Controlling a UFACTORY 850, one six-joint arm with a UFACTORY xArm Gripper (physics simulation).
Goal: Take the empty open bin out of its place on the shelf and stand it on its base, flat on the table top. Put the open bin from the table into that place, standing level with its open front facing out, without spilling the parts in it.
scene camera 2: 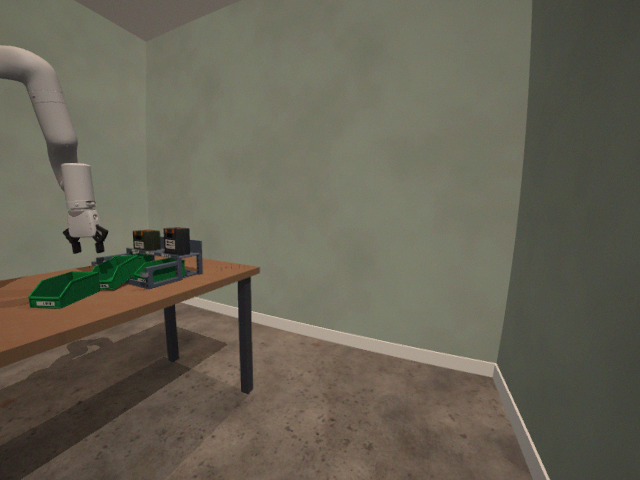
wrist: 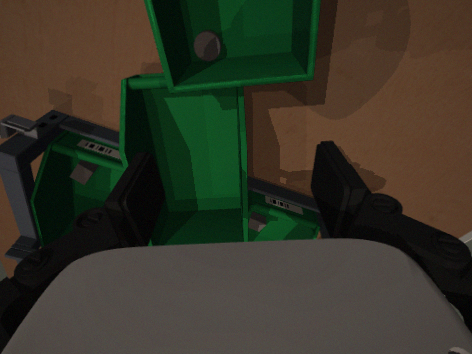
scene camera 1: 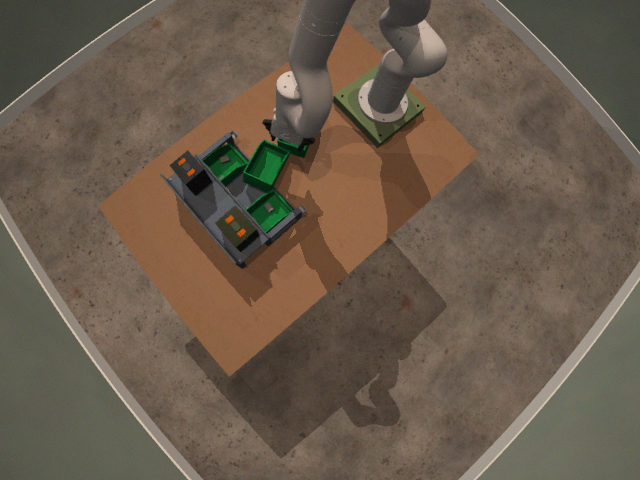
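The empty green bin (scene camera 1: 266,164) (scene camera 2: 114,272) (wrist: 205,150) lies skewed and tilted between the two shelf bins, its labelled front end low and its back end raised. The green bin with parts (scene camera 1: 292,148) (scene camera 2: 69,291) (wrist: 250,35) stands on the table at the empty bin's front end; one round part shows in the wrist view, and the arm hides much of this bin in scene camera 1. My gripper (scene camera 1: 287,135) (scene camera 2: 88,250) (wrist: 235,169) is open and empty, fingers down, above the bins. In the wrist view its fingers flank the empty bin, the left one overlapping its wall.
The grey shelf (scene camera 1: 285,225) (scene camera 2: 199,262) (wrist: 17,190) holds a green bin with parts on one side (scene camera 1: 224,161) and another (scene camera 1: 269,212) on the other. Two dark boxes (scene camera 1: 191,170) (scene camera 2: 176,241) stand on its upper board. The arm's green base plate (scene camera 1: 379,135) is at the table's far end.
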